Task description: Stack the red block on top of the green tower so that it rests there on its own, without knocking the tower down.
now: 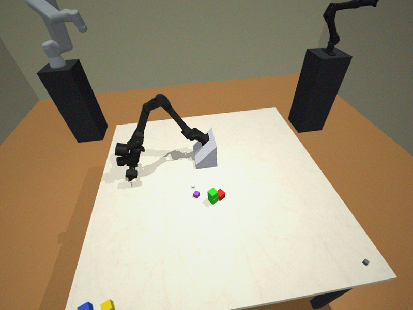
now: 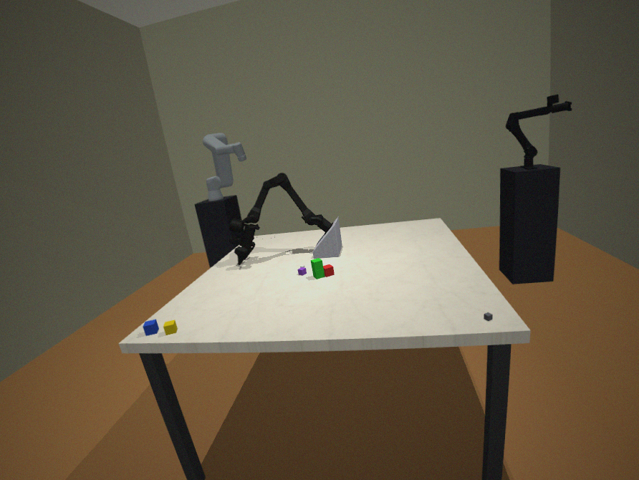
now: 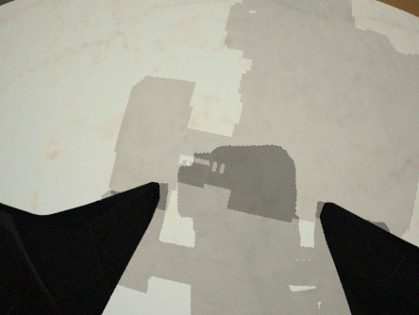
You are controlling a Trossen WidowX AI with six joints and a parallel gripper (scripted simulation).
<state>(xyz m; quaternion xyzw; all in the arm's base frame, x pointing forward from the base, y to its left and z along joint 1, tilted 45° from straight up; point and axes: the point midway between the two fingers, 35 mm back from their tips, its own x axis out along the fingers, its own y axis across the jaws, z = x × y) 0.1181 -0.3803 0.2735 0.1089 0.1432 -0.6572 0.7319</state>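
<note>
My gripper tip is 50 cm to the right of the red block, 23 cm short of it and 1 cm below it. Also, from my gripper tip: white cube (37 cm to the left, 14 cm ahead); then yellow block (66 cm ahead, 1 cm above); then purple cube (38 cm to the left, 20 cm ahead).
</note>
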